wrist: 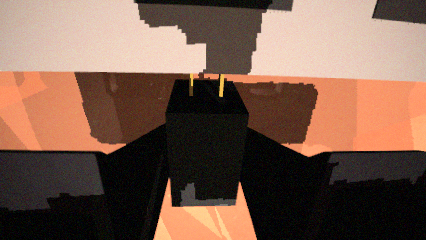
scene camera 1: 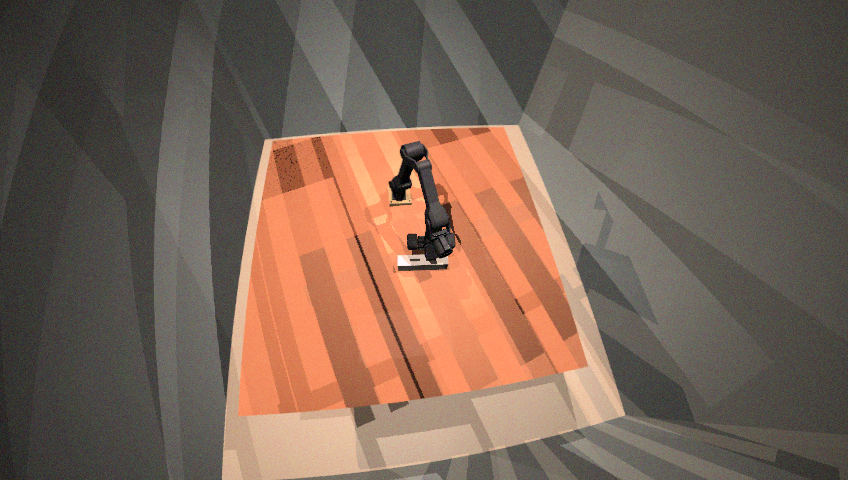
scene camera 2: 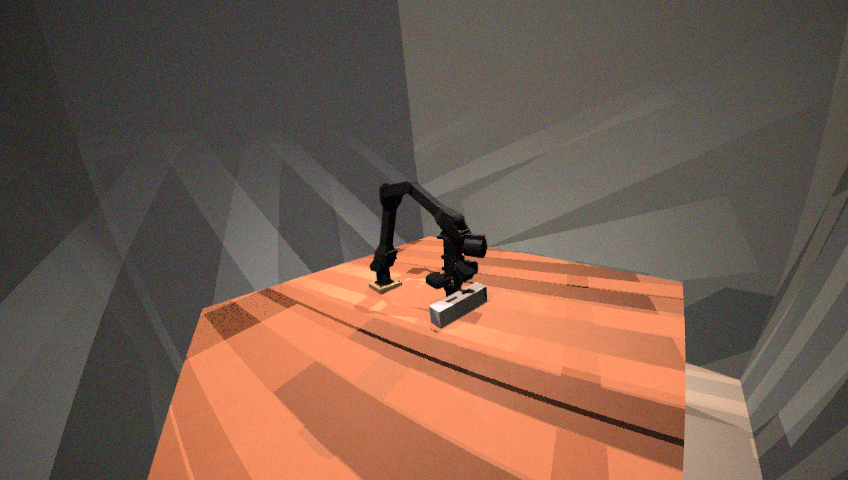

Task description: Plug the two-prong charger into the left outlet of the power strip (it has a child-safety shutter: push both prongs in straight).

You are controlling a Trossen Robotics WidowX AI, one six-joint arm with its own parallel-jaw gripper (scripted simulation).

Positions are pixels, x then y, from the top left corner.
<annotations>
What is my gripper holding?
A black two-prong charger.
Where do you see a black two-prong charger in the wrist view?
206, 120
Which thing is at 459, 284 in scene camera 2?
My gripper.
</annotations>
